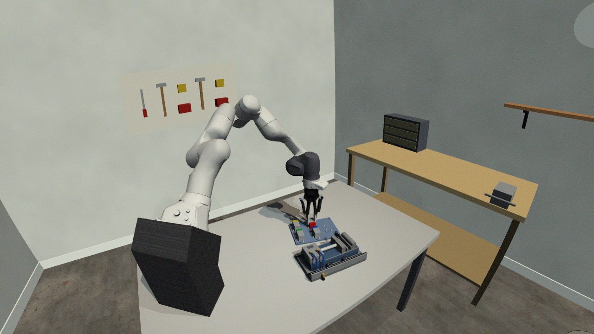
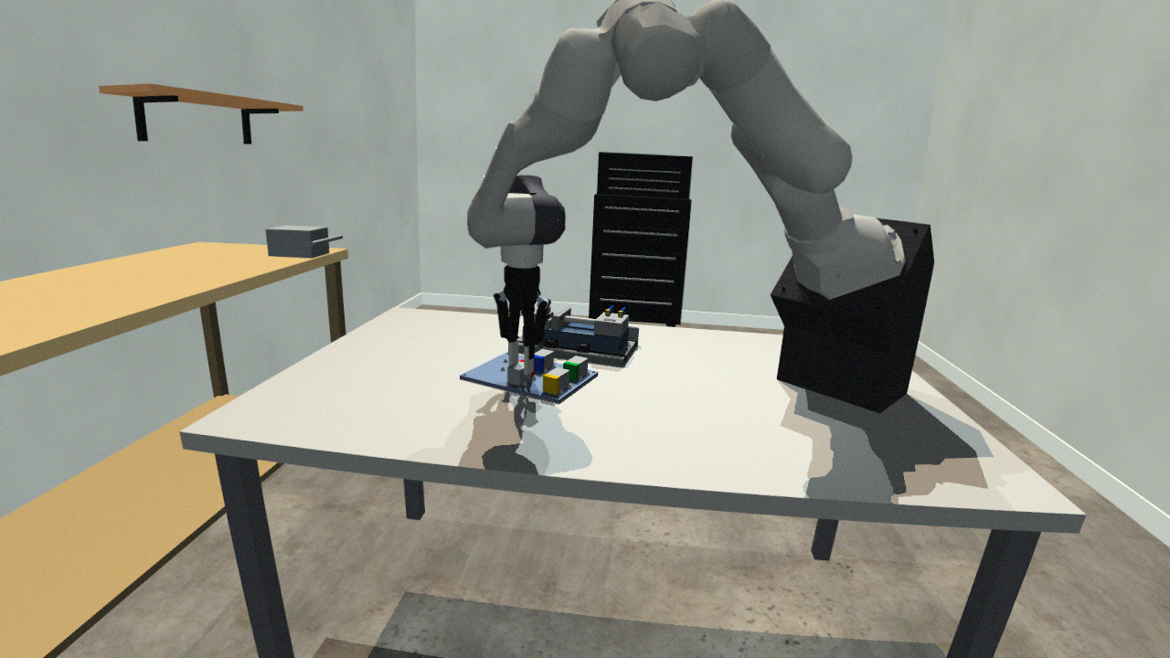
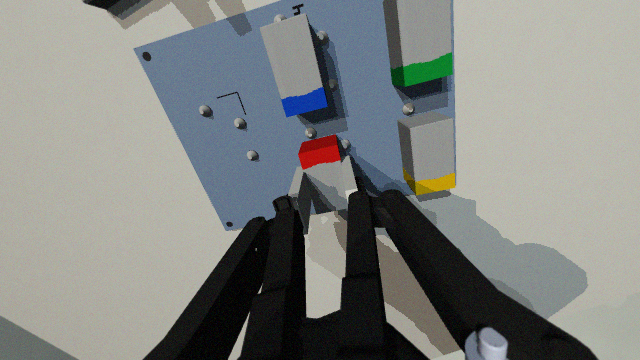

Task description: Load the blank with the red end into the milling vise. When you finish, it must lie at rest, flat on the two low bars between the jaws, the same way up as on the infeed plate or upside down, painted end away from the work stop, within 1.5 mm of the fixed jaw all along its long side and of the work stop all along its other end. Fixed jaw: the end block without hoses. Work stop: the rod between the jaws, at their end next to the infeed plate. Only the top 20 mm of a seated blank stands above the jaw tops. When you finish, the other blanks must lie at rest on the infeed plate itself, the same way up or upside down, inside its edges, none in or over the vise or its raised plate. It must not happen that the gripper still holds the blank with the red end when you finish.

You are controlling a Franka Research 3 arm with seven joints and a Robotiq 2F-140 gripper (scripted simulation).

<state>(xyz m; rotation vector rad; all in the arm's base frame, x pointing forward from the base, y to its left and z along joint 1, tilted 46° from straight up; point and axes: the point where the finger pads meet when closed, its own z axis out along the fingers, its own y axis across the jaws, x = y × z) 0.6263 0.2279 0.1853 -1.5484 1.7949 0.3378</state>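
Right now my hand is 4 cm to the left of the blue infeed plate and 6 cm above it. Also, from my hand: blue-ended blank (9 cm to the right, 4 cm below); yellow-ended blank (9 cm behind, 4 cm below); green-ended blank (9 cm behind, 9 cm to the right, 4 cm below).
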